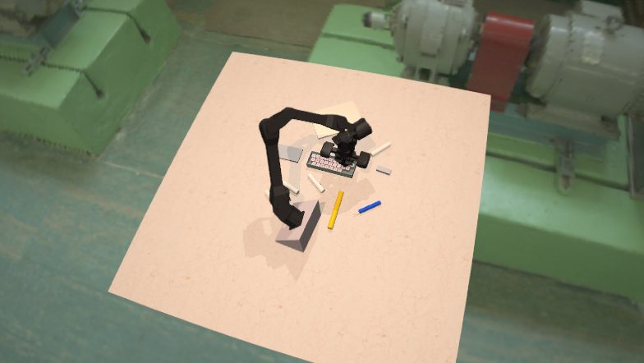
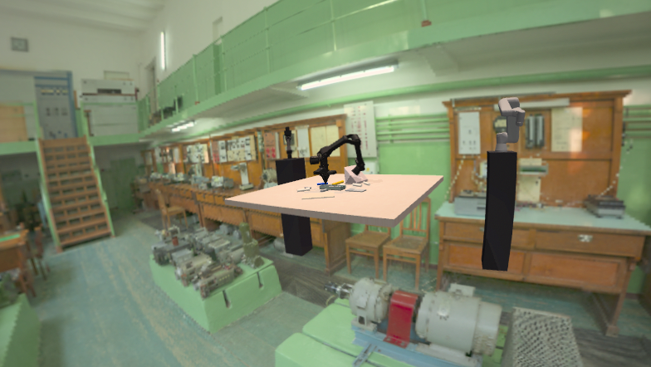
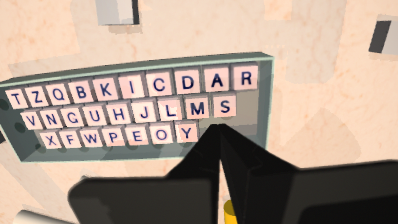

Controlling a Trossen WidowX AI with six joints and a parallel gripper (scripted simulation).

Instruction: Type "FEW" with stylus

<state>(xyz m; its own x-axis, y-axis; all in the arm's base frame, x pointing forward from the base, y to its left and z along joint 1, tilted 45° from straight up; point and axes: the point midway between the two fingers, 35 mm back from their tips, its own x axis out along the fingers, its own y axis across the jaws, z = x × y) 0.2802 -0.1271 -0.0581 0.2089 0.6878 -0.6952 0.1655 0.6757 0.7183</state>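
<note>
Now: the blue stylus 17 cm behind my gripper tip, 9 cm to the right of it and 3 cm below it. From my gripper tip the other things lie so: yellow rod (18 cm behind, 1 cm to the left, 3 cm below); beige sheet (25 cm ahead, 8 cm to the left, 3 cm below); grey block (2 cm ahead, 15 cm to the right, 3 cm below).
</note>
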